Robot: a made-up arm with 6 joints.
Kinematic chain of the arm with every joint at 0, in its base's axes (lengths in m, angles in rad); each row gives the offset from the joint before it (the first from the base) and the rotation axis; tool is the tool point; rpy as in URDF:
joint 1: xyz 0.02 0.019 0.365 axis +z
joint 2: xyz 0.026 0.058 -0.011 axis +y
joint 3: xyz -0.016 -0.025 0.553 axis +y
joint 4: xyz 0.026 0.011 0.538 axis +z
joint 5: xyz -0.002 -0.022 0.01 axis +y
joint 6: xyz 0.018 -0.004 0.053 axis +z
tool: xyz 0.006 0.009 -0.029 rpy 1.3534 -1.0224 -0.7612
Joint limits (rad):
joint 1: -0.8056..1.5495
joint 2: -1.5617..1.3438
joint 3: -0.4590..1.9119
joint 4: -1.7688..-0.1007
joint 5: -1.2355..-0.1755
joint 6: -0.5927..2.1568
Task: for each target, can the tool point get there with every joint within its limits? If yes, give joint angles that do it. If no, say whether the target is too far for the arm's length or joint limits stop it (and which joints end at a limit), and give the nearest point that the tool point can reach.
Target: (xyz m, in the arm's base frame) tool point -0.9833 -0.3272 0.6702
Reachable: yes | joints 0.3628 -1.2399 -0.0882 -1.2873 -0.4303 0.2651
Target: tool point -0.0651 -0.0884 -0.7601
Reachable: no: joint limits stop it (at a limit: joint 1, joint 2, joint 3, joint 4, joint 6) | nearest point 0.3514 -0.2961 -0.0786 | short by 0.825 m
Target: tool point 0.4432 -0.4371 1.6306
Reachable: no: too far | nearest point 0.3877 -0.3318 1.3856 | short by 0.272 m
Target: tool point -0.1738 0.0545 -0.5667
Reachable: no: joint limits stop it (at a limit: joint 1, joint 2, joint 3, joint 4) | nearest point 0.0091 0.4732 -0.0764 | short by 0.670 m
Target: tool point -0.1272 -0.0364 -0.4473
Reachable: no: joint limits stop it (at a limit: joint 1, joint 2, joint 3, joint 4, joint 5, joint 6) | nearest point 0.0095 0.4701 -0.0736 | short by 0.644 m
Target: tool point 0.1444 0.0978 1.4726
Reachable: yes | joints 0.2936 0.0610 0.0968 -1.2241 -0.3939 1.3864
